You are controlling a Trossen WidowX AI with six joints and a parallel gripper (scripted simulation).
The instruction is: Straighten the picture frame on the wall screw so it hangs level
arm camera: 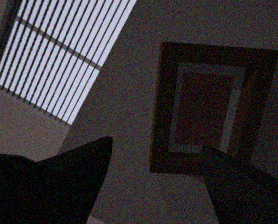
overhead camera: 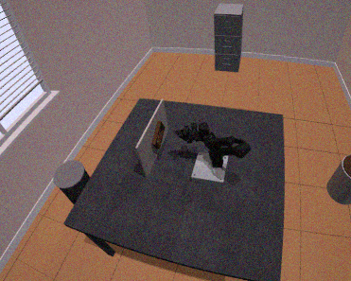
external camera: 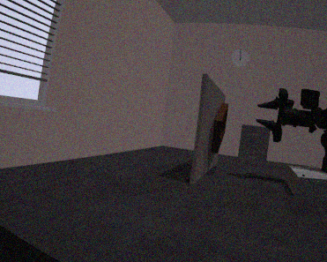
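Right now the picture frame is 14 cm ahead of my gripper tip, 3 cm to the right of it and 6 cm below it. The rest, counted from my gripper tip: upright wall panel 15 cm ahead, 1 cm to the right, 8 cm below.
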